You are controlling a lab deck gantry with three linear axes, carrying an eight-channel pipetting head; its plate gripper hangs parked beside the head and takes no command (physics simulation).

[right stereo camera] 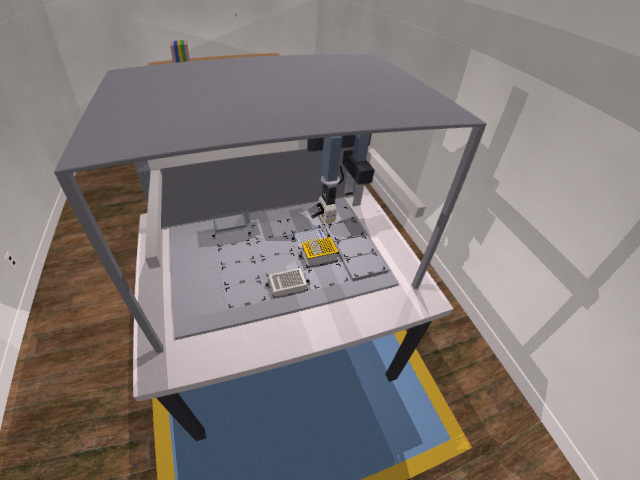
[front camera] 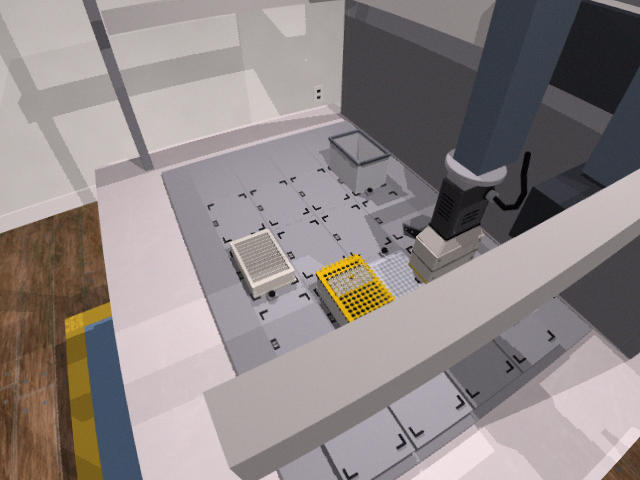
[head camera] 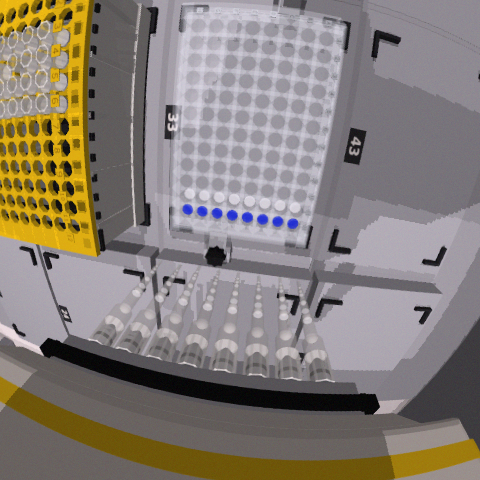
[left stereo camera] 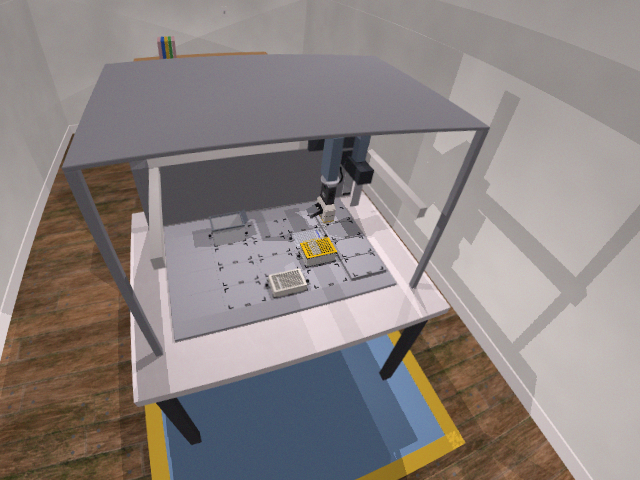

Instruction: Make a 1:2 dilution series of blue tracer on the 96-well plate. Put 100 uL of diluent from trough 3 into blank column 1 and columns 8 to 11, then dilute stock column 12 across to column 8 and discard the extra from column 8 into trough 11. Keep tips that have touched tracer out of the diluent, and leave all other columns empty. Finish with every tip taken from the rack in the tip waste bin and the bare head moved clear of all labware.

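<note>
The pipetting head (front camera: 447,248) (left stereo camera: 327,210) (right stereo camera: 328,211) carries eight tips (head camera: 227,330). In the head view they hang past the plate's blue end; I cannot tell whether they hold liquid. The 96-well plate (front camera: 397,272) (head camera: 175,220) has blue column 12 (head camera: 232,215) and whitish column 11 (head camera: 234,199); the other wells look grey. The yellow tip rack (front camera: 382,290) (head camera: 90,200) holds tips in rows 3 to 6; rows 7 to 12 are open holes. The cream trough block (front camera: 262,258) (left stereo camera: 287,283) shows no readable liquid. My parked gripper (left stereo camera: 351,198) (right stereo camera: 353,199) has its paddles apart and empty.
The open tip waste bin (front camera: 347,167) stands at the back, far from the head. A thick pale gantry beam (front camera: 413,351) crosses the front view and hides part of the deck. A black clamp knob (head camera: 216,256) sits at the plate's blue end. The rack stands beside the plate.
</note>
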